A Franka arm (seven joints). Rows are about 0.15 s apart.
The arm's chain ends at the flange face. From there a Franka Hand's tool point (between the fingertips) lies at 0.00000 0.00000 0.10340 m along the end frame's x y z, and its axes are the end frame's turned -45 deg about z.
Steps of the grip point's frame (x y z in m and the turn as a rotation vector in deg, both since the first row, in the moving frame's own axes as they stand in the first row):
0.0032 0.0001 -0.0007 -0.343 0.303 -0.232
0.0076 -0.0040 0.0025 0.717 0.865 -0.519
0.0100 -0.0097 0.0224 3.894 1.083 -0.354
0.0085 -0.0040 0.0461 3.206 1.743 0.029
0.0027 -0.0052 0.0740 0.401 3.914 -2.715
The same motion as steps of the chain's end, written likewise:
0.0015 -0.0022 -0.0007 -0.028 0.457 -0.232
0.0024 -0.0062 0.0025 1.119 0.105 -0.519
0.0038 -0.0076 0.0227 3.519 -1.988 -0.354
0.0050 -0.0025 0.0463 3.499 -1.034 0.029
-0.0061 0.0000 0.0742 3.051 2.484 -2.715

